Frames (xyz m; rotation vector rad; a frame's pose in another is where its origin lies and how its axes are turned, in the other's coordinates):
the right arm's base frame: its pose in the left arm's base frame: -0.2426 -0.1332 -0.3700 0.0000 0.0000 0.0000
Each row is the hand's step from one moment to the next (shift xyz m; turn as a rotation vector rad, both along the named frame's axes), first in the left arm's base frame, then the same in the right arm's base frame.
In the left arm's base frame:
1: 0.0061 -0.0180 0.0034 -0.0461 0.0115 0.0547
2: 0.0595 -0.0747 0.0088 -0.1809 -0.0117 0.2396
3: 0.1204 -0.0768 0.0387 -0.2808 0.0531 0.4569
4: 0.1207 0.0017 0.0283 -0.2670 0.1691 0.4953
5: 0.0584 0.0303 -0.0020 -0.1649 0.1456 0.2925
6: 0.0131 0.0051 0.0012 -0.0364 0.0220 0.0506
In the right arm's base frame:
1: 0.0061 -0.0180 0.0034 -0.0461 0.0115 0.0547
2: 0.0595 -0.0747 0.0088 -0.1809 -0.0117 0.2396
3: 0.1204 -0.0768 0.0387 -0.2808 0.0531 0.4569
4: 0.1207 0.0017 0.0283 -0.2670 0.1691 0.4953
5: 0.0584 0.0303 -0.0020 -0.1649 0.1456 0.2925
6: 0.0131 0.0051 0.0012 -0.0364 0.0220 0.0506

